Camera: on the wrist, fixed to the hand. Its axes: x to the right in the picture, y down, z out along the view.
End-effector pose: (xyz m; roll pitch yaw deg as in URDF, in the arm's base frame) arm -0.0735 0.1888 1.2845 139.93 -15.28 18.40
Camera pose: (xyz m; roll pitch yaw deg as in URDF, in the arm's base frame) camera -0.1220 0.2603 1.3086 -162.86 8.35 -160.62
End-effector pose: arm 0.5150 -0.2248 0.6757 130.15 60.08 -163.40
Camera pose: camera 0.5353 -0.3094 0.6972 -152.77 -67.07 16.03
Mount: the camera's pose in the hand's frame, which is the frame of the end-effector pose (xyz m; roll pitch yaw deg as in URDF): -0.0163 -0.0447 -0.0760 -23.34 4.67 174.79
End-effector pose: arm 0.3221 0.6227 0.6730 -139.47 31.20 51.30
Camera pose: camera 0.3535 0.6373 0.7557 112.11 -31.12 -120.53
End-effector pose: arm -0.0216 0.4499 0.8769 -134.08 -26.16 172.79
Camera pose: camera 0.0330 0.4667 0.9460 114.41 26.43 0.58
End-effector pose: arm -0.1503 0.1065 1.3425 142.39 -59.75 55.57
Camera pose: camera -0.2385 0.1225 1.3450 -163.78 52.85 -122.34
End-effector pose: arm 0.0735 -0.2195 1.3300 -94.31 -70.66 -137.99
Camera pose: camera 0.0643 -0.1303 1.3313 89.76 74.67 61.45
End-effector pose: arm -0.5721 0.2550 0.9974 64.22 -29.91 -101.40
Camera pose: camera -0.5285 0.2233 0.9257 -90.82 27.06 71.33
